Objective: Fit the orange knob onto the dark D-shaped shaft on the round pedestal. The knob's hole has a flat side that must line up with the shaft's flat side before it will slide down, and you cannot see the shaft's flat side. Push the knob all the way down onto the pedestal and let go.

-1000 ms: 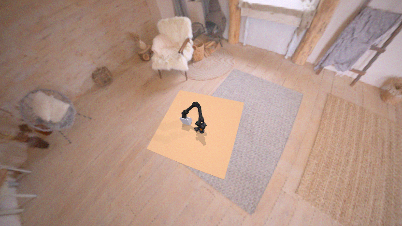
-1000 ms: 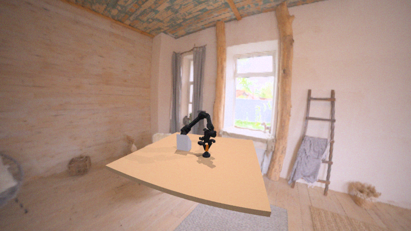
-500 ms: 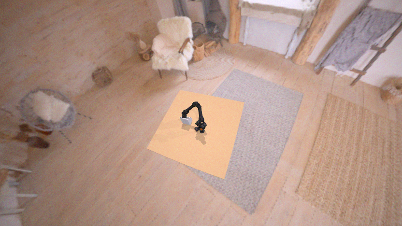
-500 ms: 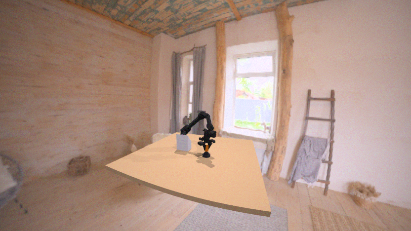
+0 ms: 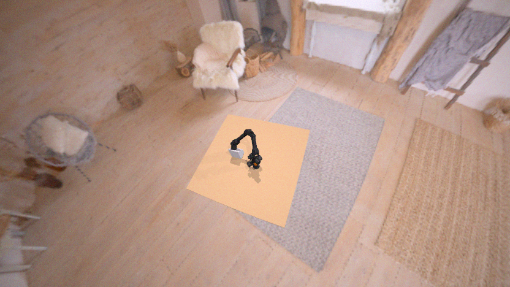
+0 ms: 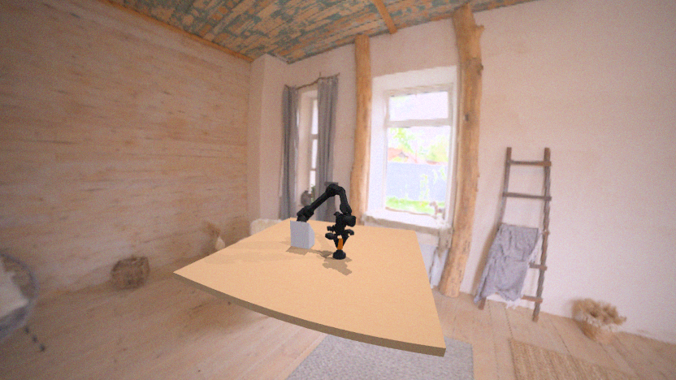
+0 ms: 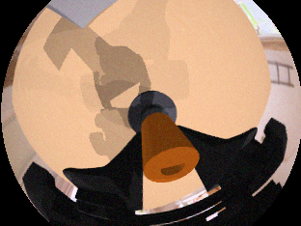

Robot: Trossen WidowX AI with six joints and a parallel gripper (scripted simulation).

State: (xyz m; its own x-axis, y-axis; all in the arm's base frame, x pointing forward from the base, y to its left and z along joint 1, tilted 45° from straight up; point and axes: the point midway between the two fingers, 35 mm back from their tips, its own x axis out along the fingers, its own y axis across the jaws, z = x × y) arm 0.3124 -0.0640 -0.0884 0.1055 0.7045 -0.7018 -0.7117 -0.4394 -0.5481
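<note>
Now: the orange knob 20 mm above my gripper tip. The rest, counted from my gripper tip: dark round pedestal 40 mm below.
</note>
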